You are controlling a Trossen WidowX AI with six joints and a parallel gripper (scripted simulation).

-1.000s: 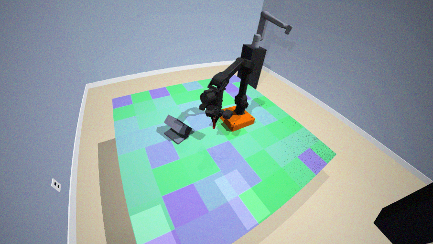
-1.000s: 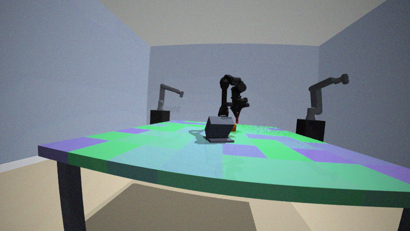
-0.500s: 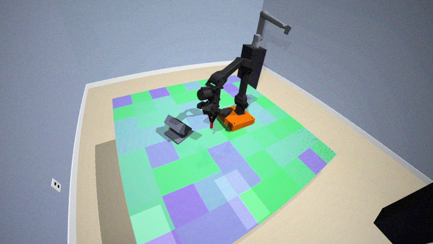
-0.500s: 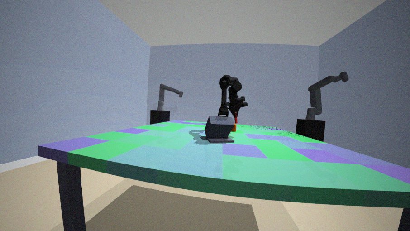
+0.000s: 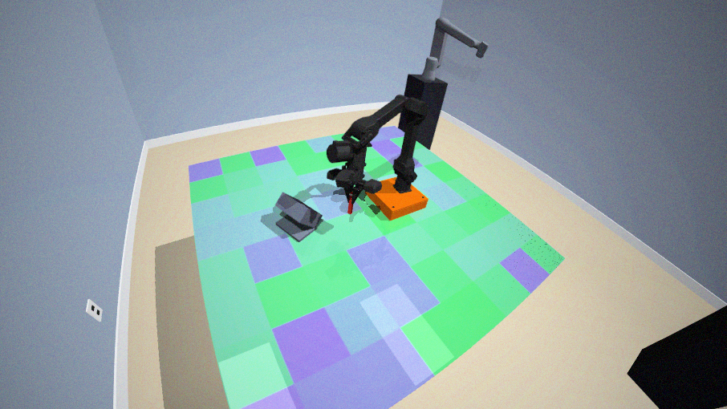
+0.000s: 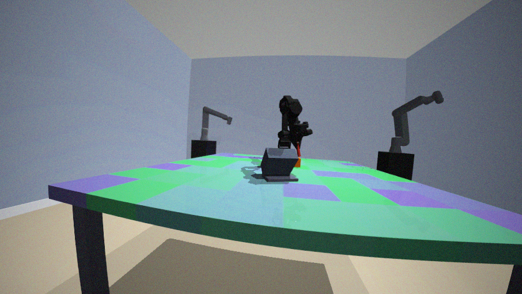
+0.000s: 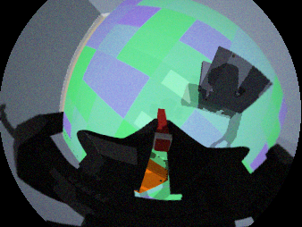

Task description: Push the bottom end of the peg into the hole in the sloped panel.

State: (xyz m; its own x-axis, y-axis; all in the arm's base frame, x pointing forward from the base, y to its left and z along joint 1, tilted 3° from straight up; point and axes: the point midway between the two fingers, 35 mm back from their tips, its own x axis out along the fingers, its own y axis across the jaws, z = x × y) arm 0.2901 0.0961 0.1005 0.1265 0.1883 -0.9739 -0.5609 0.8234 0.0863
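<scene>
Right now my gripper tip is 170 mm short of the dark grey sloped panel, 80 mm to the left of it and 50 mm above it. From my gripper tip the other things lie so: red peg 20 mm above.
</scene>
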